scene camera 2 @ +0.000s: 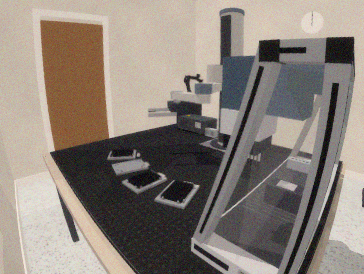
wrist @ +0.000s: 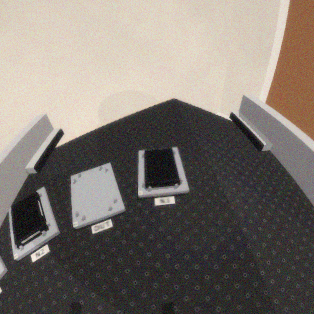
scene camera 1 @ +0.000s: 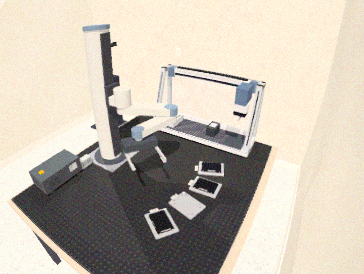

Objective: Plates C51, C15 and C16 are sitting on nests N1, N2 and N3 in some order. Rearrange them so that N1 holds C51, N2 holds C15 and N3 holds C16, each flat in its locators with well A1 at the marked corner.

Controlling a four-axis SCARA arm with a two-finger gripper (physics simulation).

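Places are measured from the arm's base along level axes (x ahead, y left, z up), in centimetres.
Where they show: gripper, fingertip midpoint: (scene camera 2: pixel 148 112) (wrist: pixel 144 110) (scene camera 1: pixel 149 164); arm's base at its link origin: (scene camera 1: pixel 111 155).
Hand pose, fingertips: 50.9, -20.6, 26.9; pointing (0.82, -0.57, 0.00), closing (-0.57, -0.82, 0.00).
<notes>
Each offset is from my fingertips to the top centre of the thing, as dx, dy, dz. "pt": to the spot under its first point.
My gripper (scene camera 1: pixel 149 165) (scene camera 2: pixel 150 112) (wrist: pixel 144 110) is open and empty, raised above the table and apart from the nests. A black plate {+12.8, -11.1, -23.0} (scene camera 1: pixel 161 221) (scene camera 2: pixel 123 153) (wrist: pixel 161 169) sits flat on nest N3 {+12.8, -11.1, -23.4} (wrist: pixel 160 192), between the spread fingers in the wrist view but beyond them. A second black plate {+20.8, +24.5, -23.0} (scene camera 1: pixel 205 186) (scene camera 2: pixel 145 180) (wrist: pixel 28 219) sits on nest N2 {+20.8, +24.5, -23.4} (wrist: pixel 52 227). A third black plate {+16.8, +42.0, -23.0} (scene camera 1: pixel 211 167) (scene camera 2: pixel 178 191) sits on nest N1 {+16.8, +42.0, -23.4} (scene camera 1: pixel 211 174); a sliver of this nest shows at the wrist view's left edge. Plate codes and A1 wells are unreadable.
The bare grey OUT nest {+18.0, +6.5, -23.4} (scene camera 1: pixel 187 205) (scene camera 2: pixel 130 166) (wrist: pixel 96 194) lies between N2 and N3. A framed gantry machine (scene camera 1: pixel 212 73) (scene camera 2: pixel 340 125) stands at one table side. A grey box {pt -54.9, -23.6, -14.3} (scene camera 1: pixel 55 172) (scene camera 2: pixel 192 123) stands near the arm's column (scene camera 1: pixel 95 95).
</notes>
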